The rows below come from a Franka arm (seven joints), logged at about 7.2 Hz.
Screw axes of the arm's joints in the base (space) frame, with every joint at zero. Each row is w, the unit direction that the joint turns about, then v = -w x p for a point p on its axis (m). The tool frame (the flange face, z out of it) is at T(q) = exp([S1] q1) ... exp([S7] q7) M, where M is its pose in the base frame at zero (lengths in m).
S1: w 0 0 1 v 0 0 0
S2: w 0 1 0 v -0.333 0 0
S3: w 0 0 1 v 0 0 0
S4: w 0 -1 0 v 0.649 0 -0.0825
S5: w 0 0 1 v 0 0 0
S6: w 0 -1 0 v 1.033 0 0
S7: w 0 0 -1 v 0 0.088 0
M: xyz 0.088 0 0.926 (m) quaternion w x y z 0 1 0 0
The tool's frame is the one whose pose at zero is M.
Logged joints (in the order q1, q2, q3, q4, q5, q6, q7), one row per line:
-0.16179, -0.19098, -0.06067, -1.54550, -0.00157, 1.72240, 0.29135
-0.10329, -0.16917, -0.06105, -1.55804, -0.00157, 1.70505, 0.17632
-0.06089, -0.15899, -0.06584, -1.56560, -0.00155, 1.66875, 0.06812
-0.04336, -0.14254, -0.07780, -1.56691, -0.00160, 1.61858, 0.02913
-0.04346, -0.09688, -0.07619, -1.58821, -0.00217, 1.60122, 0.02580
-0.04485, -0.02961, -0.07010, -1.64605, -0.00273, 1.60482, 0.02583
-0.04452, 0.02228, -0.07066, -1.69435, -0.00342, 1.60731, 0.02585
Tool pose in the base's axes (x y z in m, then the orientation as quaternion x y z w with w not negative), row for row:
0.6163, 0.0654, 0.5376, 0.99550, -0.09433, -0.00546, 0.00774
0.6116, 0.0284, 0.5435, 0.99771, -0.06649, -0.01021, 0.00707
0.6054, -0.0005, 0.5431, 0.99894, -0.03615, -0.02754, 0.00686
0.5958, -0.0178, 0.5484, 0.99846, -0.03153, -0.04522, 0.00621
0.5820, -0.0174, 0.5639, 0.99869, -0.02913, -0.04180, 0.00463
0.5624, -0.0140, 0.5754, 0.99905, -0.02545, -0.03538, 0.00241
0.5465, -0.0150, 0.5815, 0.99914, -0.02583, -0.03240, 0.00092
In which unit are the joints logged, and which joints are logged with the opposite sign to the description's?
The joints are logged in radians. Opposite sign: q1, q2.
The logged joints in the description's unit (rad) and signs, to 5 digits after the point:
0.16179, 0.19098, -0.06067, -1.54550, -0.00157, 1.72240, 0.29135
0.10329, 0.16917, -0.06105, -1.55804, -0.00157, 1.70505, 0.17632
0.06089, 0.15899, -0.06584, -1.56560, -0.00155, 1.66875, 0.06812
0.04336, 0.14254, -0.07780, -1.56691, -0.00160, 1.61858, 0.02913
0.04346, 0.09688, -0.07619, -1.58821, -0.00217, 1.60122, 0.02580
0.04485, 0.02961, -0.07010, -1.64605, -0.00273, 1.60482, 0.02583
0.04452, -0.02228, -0.07066, -1.69435, -0.00342, 1.60731, 0.02585

